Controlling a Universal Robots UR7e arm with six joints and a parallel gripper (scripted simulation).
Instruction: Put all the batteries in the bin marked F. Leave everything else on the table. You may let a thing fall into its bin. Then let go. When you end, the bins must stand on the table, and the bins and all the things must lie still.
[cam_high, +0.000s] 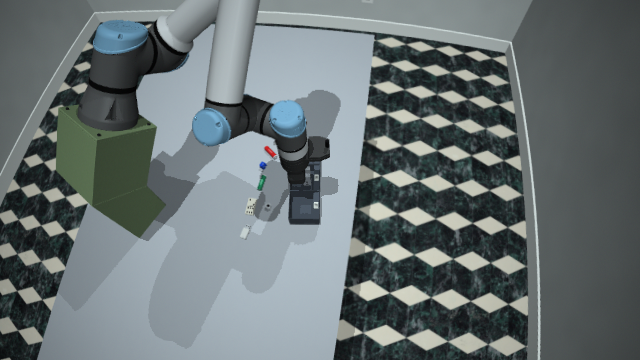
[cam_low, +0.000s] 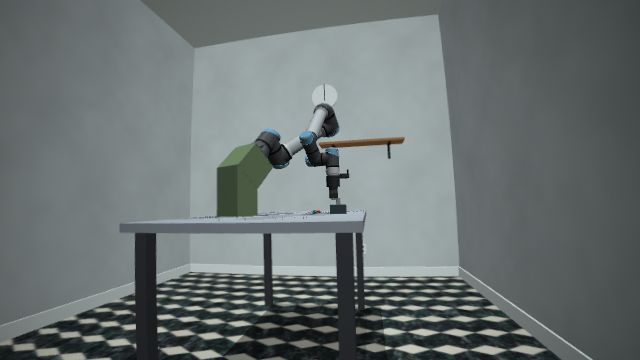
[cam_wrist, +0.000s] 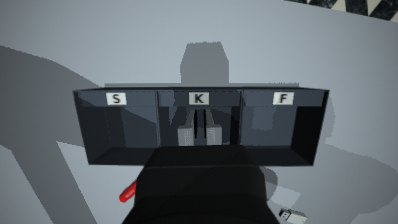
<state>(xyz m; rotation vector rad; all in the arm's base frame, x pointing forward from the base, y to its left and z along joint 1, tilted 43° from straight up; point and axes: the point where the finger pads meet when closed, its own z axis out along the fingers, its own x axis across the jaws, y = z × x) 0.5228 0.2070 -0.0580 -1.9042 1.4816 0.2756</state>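
Right now my hand is 1 cm past the dark bin and 1 cm above it. Round my hand: green battery (13 cm behind, 4 cm to the right, 3 cm below); blue die (15 cm behind, 1 cm to the left, 3 cm below); ring-shaped part (8 cm behind, 10 cm to the right, 3 cm below).
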